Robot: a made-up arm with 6 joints.
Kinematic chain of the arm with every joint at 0, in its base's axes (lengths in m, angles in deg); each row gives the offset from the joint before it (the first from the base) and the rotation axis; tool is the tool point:
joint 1: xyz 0 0 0.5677 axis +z
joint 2: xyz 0.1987 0 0 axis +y
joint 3: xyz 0 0 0.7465 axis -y
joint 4: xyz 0 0 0.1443 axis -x
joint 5: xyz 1.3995 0 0 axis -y
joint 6: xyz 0.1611 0 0 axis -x
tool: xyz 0 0 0
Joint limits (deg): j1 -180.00..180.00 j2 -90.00..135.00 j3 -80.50..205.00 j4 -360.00..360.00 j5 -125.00..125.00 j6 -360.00..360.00
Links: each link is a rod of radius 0.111 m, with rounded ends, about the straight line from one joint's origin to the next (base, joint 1, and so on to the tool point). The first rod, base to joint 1, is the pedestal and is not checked.
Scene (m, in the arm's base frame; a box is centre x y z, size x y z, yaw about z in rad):
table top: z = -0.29
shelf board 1: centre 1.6 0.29 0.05 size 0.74 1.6 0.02 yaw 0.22
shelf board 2: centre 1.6 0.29 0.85 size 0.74 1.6 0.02 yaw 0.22
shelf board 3: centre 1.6 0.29 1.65 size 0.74 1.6 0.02 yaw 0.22
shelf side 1: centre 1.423 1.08 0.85 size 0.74 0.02 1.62 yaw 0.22
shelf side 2: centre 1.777 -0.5 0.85 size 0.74 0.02 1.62 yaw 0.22
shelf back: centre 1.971 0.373 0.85 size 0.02 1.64 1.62 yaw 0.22
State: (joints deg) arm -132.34 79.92 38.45 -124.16 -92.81 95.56
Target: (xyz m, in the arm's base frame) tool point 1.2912 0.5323 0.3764
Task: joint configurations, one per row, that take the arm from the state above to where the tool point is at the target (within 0.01 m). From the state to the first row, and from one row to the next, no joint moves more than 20 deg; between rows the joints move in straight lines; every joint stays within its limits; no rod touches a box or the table.
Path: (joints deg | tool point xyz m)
1: -124.77 71.32 57.10 -121.06 -92.07 94.77 | -1.2056 -1.9784 0.6848
2: -117.21 62.73 75.76 -117.96 -91.32 93.99 | -0.8669 -1.9972 1.4386
3: -109.64 54.13 94.41 -114.87 -90.58 93.20 | -0.4448 -1.6813 2.0706
4: -102.07 45.54 113.06 -111.77 -89.84 92.41 | -0.0792 -1.0857 2.4621
5: -94.51 36.94 131.72 -108.67 -89.10 91.63 | 0.1258 -0.3463 2.5452
6: -86.94 28.34 150.37 -105.57 -88.35 90.84 | 0.1362 0.3584 2.3157
7: -102.21 17.51 161.77 -113.04 -93.14 92.02 | 0.3195 0.7765 1.9237
8: -117.48 6.68 173.17 -120.50 -97.93 93.20 | 0.6324 0.9180 1.4118
9: -132.74 -4.15 184.57 -127.96 -102.71 94.38 | 0.8831 0.7731 0.8673
10: -148.01 -14.98 195.96 -135.43 -107.50 95.56 | 0.9244 0.4503 0.3766
11: -150.42 -25.40 182.17 -134.38 -102.45 95.56 | 1.1109 0.5013 0.3849
12: -152.82 -35.82 168.37 -133.34 -97.40 95.56 | 1.2912 0.5324 0.3764

